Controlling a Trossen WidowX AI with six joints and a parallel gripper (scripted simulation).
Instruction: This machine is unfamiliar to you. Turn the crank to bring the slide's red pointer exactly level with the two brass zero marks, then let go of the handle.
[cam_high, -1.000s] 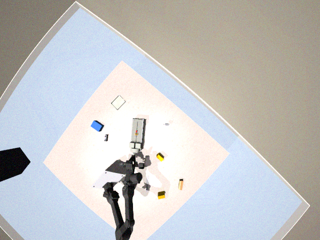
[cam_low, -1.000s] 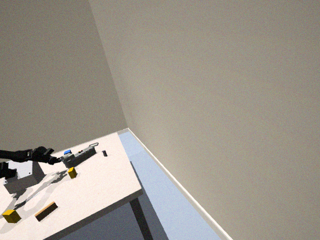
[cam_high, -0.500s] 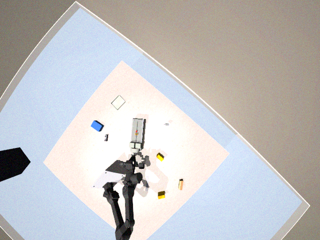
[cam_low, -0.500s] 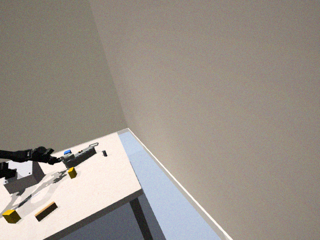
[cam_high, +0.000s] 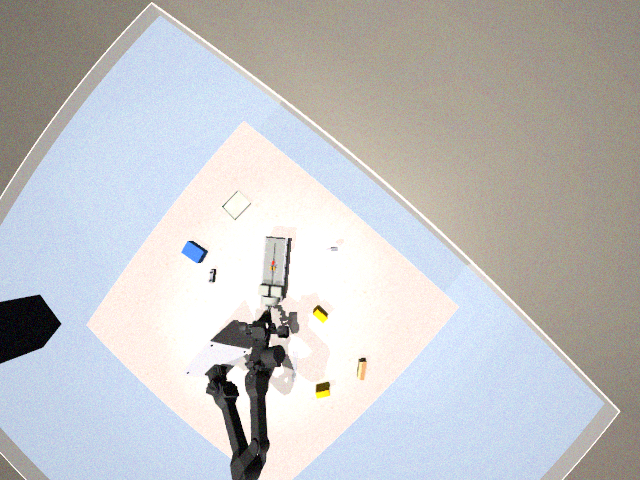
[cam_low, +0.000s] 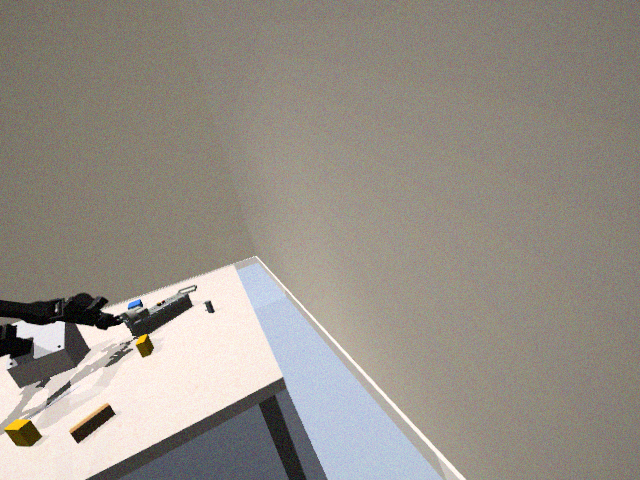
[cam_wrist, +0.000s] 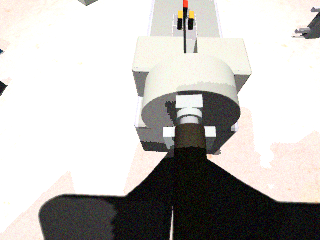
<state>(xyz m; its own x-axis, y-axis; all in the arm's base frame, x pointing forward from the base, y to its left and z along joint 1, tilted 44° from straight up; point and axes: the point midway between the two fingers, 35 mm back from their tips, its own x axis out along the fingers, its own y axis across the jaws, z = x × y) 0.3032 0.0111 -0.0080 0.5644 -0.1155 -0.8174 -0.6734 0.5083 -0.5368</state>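
Right now the crank is 20 mm above my gripper tip. From my gripper tip the other things lie so: blue block: 400 mm to the left, 90 mm behind, 70 mm below; dark brown crank handle: 30 mm above, 10 mm to the right, 10 mm behind; red pointer: 150 mm ahead, 120 mm to the left, 10 mm below.
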